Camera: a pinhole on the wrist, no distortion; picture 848 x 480 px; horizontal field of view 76.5 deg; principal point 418.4 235.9 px. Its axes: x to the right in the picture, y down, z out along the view. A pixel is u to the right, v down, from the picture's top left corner.
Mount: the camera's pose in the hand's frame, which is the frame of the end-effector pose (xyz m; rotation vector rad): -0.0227 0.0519 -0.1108 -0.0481 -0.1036 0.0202
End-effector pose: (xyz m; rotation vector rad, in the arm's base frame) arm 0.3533 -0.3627 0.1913 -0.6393 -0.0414 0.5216
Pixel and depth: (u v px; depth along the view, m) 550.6 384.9 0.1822
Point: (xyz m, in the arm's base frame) 0.2905 -0.2454 0.1846
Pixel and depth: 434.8 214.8 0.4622
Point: 0.2109 -0.1557 0.4485
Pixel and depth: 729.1 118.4 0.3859
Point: 0.4389 -0.1250 0.4188
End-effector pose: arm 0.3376 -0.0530 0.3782 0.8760 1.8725 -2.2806
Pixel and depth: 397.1 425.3 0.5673
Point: 0.3679 -0.5617 0.2263
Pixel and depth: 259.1 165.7 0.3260
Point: 0.3949 -0.2927 0.4484
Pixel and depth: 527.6 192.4 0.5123
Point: 0.1712 -0.4315 0.3732
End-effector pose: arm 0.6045 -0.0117 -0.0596 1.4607 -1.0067 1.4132
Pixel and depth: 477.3 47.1 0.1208
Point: 0.5930 -0.0288 -0.0804
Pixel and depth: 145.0 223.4 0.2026
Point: 0.5728 -0.1062 -0.2038
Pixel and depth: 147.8 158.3 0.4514
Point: 0.6915 -0.3160 -0.3550
